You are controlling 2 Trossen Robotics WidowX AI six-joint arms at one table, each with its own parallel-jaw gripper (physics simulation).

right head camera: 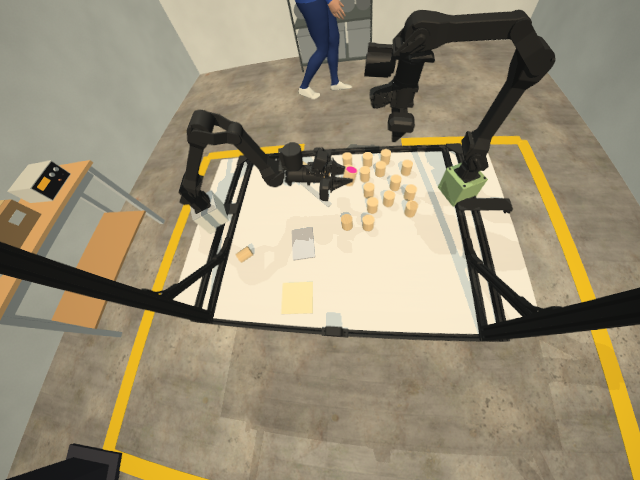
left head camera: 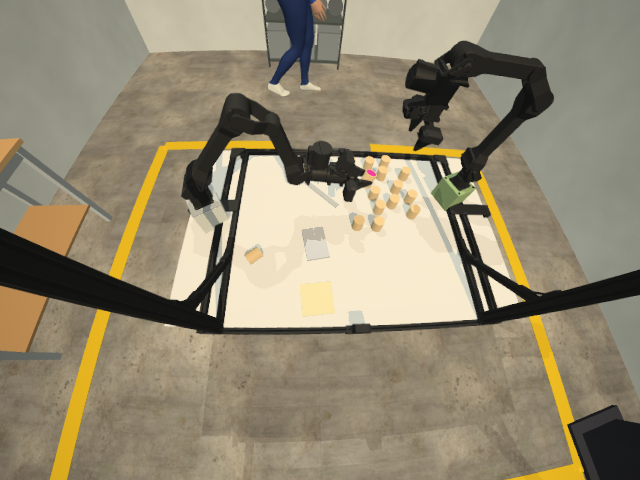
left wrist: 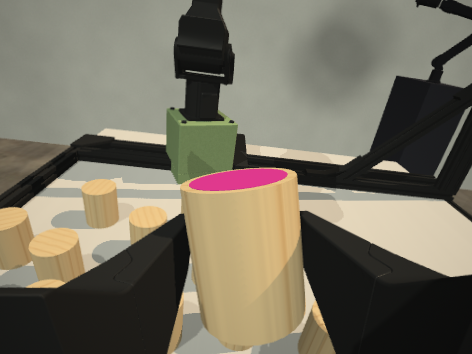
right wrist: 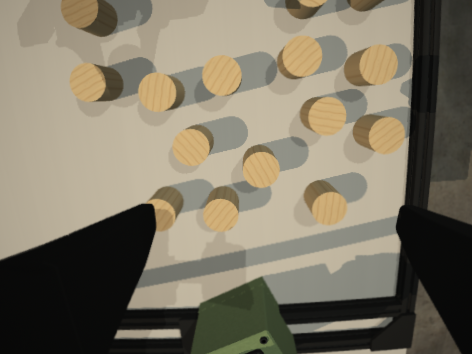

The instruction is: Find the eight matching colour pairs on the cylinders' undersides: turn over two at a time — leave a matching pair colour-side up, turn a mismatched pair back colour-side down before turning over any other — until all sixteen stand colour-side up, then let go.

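My left gripper points sideways and is shut on a wooden cylinder with a magenta end. That cylinder is upright, magenta face up; whether its foot touches the table is unclear. Several other wooden cylinders stand around and to the right of it, plain faces up, such as the front one and one in the right wrist view. My right gripper is open and empty, high above the back right.
A wooden piece lies on its side at the left. A grey plate and a yellow square lie mid-table and nearer the front. A thin grey strip lies under the left arm. A black frame edges the table.
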